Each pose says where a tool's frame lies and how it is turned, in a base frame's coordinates. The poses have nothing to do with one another.
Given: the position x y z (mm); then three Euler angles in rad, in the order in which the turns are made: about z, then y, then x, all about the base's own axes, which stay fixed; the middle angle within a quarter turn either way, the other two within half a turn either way.
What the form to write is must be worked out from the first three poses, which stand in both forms.
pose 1, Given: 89, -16, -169, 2.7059, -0.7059, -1.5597
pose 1, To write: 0.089, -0.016, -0.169, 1.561, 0.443, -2.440
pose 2, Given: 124, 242, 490, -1.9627, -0.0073, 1.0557
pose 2, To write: 0.124, 0.242, 0.490, -0.589, 0.937, -2.271
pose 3, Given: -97, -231, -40, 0.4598, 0.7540, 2.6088
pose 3, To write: -0.097, -0.231, -0.040, 2.843, -0.854, -0.108
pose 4, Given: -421, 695, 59, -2.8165, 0.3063, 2.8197
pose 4, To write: -0.421, 0.695, 0.059, -2.915, 0.381, 2.910
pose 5, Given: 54, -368, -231, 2.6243, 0.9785, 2.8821
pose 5, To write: 0.054, -0.368, -0.231, -2.287, 0.607, -2.203
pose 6, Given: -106, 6, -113, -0.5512, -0.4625, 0.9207
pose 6, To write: -0.106, 0.006, -0.113, 0.987, 0.188, -0.682
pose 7, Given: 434, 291, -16, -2.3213, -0.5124, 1.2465
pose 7, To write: 0.434, 0.291, -0.016, -1.090, 0.927, 3.001
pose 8, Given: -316, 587, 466, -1.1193, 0.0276, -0.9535
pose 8, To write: -0.316, 0.587, 0.466, -0.569, -0.814, -0.883
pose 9, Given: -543, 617, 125, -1.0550, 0.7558, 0.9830
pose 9, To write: -0.543, 0.617, 0.125, 0.195, 1.147, -0.510
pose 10, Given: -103, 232, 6, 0.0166, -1.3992, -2.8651
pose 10, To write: -0.103, 0.232, 0.006, -2.139, 1.261, 0.977
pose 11, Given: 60, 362, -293, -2.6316, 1.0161, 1.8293
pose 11, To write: 0.060, 0.362, -0.293, -1.751, 0.723, -2.231
